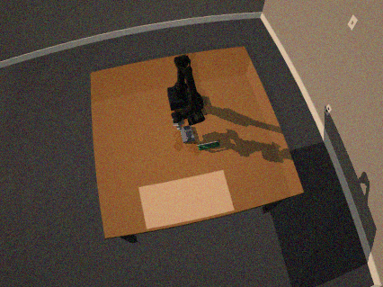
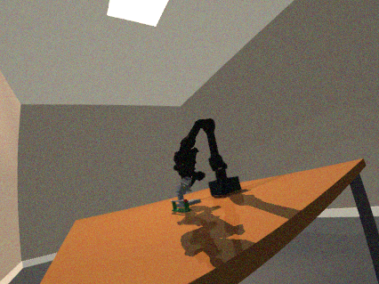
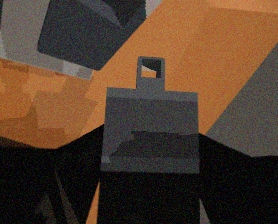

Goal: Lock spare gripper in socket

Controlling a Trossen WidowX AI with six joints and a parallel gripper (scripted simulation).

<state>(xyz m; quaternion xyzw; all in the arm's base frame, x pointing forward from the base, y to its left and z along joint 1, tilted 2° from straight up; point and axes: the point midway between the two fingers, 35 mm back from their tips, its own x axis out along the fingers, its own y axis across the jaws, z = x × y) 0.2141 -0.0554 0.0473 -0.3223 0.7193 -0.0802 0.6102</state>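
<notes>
My gripper tip is now 17 cm short of the green piece, 17 cm to the right of it and 8 cm above it. Round my gripper tip: mount 7 cm ahead, 6 cm to the left, 6 cm below; spare gripper 1 cm ahead, 1 cm to the left, 1 cm above.
</notes>
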